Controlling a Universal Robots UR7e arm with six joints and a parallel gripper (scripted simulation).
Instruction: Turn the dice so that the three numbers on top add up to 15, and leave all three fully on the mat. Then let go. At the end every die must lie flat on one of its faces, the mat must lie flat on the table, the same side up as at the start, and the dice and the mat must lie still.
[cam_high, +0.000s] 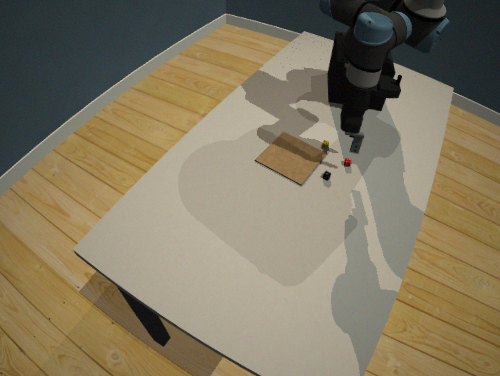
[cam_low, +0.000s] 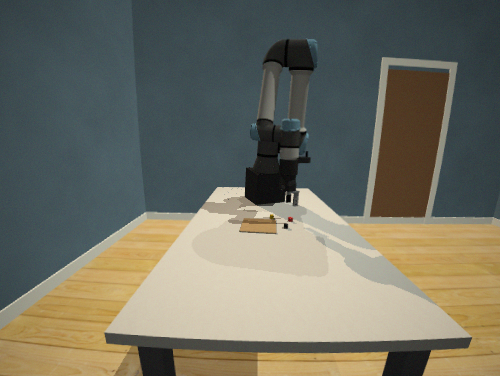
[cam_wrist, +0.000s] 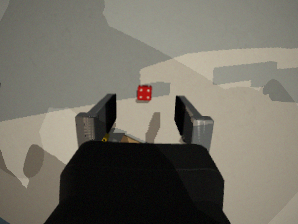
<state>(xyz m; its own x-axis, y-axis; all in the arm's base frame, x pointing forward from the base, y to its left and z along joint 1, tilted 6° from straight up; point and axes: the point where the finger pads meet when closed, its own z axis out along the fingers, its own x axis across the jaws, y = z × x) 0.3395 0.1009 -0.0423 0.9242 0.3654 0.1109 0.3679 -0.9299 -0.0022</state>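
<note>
Right now my hand is 9 cm above the red die. The rest, counted from my hand: black die 9 cm below, 8 cm ahead, 3 cm to the right; yellow die 9 cm below, 8 cm to the right, 3 cm behind; brown mat 14 cm to the right, 9 cm below, 6 cm ahead.
</note>
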